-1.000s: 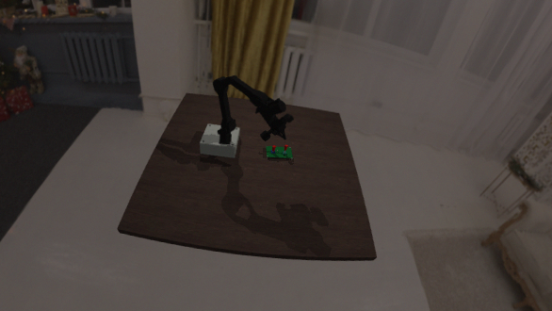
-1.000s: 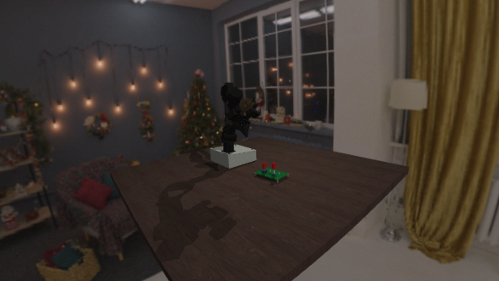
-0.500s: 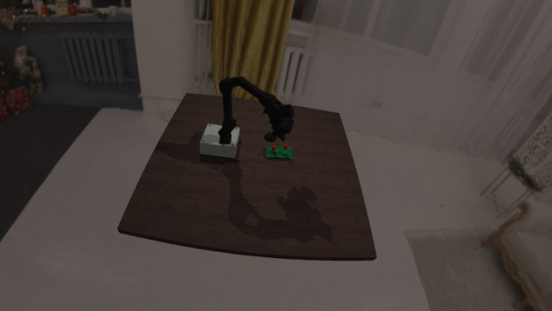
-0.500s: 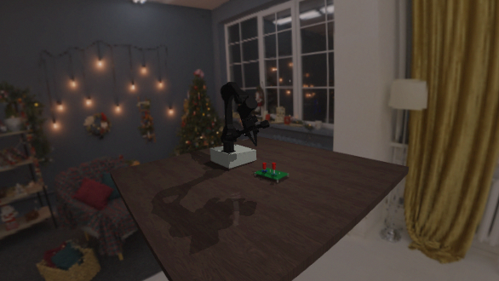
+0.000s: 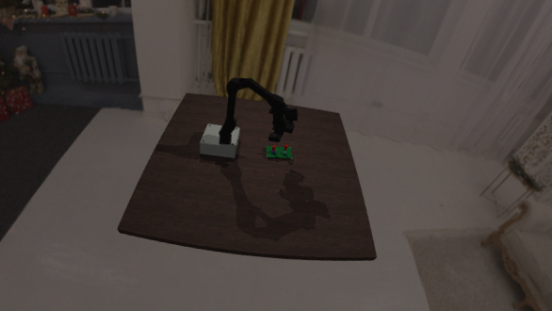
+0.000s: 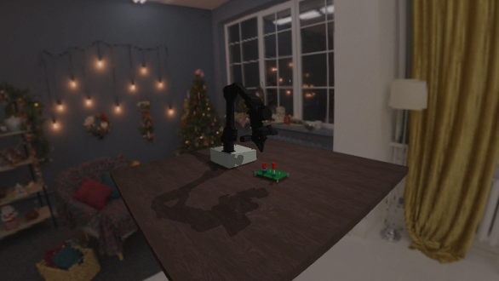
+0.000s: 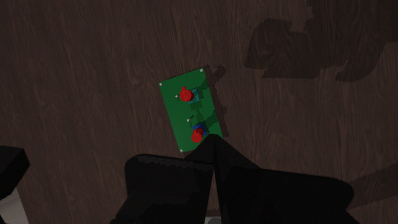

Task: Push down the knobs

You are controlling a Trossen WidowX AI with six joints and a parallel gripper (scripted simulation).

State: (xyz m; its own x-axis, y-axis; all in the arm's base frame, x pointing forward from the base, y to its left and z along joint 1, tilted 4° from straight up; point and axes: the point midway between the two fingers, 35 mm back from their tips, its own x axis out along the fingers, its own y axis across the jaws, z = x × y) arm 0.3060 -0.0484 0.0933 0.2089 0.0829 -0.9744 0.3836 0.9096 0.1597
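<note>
Now: gripper tip 7 cm above the knob, 6 cm short of it and 3 cm to the right of it.
</note>
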